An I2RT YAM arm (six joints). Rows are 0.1 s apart.
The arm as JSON. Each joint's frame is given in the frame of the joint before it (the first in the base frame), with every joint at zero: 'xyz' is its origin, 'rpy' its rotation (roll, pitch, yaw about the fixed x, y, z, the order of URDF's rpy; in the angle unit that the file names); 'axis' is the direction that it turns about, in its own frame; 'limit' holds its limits. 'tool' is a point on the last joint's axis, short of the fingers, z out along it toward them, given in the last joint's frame.
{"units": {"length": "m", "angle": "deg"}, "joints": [
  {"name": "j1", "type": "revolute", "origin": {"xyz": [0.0, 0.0, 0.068], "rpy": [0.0, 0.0, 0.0]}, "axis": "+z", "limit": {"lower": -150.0, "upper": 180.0}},
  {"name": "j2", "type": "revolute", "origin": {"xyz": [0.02, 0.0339, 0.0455], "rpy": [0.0, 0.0, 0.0]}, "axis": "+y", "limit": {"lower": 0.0, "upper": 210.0}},
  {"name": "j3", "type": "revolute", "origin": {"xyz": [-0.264, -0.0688, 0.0], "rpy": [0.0, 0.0, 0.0]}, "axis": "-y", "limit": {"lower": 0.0, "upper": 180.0}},
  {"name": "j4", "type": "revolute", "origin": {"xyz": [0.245, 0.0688, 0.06], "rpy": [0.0, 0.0, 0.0]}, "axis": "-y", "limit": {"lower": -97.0, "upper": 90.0}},
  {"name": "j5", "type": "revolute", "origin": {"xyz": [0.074, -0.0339, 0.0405], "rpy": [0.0, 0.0, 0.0]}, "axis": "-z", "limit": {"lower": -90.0, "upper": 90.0}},
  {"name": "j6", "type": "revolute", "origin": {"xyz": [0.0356, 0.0, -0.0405], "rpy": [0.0, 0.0, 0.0]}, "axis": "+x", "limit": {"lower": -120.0, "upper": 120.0}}
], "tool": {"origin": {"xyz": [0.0, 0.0, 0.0], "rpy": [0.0, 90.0, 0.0]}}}
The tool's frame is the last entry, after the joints.
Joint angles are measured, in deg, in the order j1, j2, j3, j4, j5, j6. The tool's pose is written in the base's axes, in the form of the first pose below.
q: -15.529, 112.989, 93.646, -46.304, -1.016, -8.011
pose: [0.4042 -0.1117 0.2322], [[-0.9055 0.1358 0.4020], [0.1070 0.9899 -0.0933], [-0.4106 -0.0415 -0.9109]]
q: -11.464, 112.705, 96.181, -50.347, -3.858, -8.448
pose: [0.4090 -0.0805 0.2442], [[-0.9168 0.0381 0.3975], [0.0364 0.9993 -0.0120], [-0.3976 0.0035 -0.9175]]
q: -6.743, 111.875, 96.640, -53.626, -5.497, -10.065
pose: [0.4075 -0.0448 0.2499], [[-0.9264 -0.0806 0.3677], [-0.0656 0.9964 0.0530], [-0.3707 0.0249 -0.9284]]
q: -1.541, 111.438, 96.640, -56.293, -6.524, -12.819
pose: [0.4041 -0.0068 0.2512], [[-0.9199 -0.2197 0.3249], [-0.1958 0.9750 0.1049], [-0.3398 0.0329 -0.9399]]
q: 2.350, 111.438, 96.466, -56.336, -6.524, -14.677
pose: [0.4032 0.0206 0.2503], [[-0.8960 -0.3144 0.3135], [-0.2887 0.9490 0.1266], [-0.3373 0.0229 -0.9411]]
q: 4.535, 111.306, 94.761, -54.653, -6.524, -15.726
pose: [0.4015 0.0359 0.2437], [[-0.8772 -0.3665 0.3102], [-0.3397 0.9303 0.1386], [-0.3394 0.0162 -0.9405]]
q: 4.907, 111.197, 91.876, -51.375, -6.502, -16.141
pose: [0.4008 0.0385 0.2320], [[-0.8693 -0.3789 0.3176], [-0.3519 0.9254 0.1409], [-0.3473 0.0108 -0.9377]]
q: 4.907, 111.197, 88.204, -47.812, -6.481, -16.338
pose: [0.3986 0.0383 0.2159], [[-0.8686 -0.3817 0.3158], [-0.3551 0.9242 0.1404], [-0.3455 0.0098 -0.9384]]
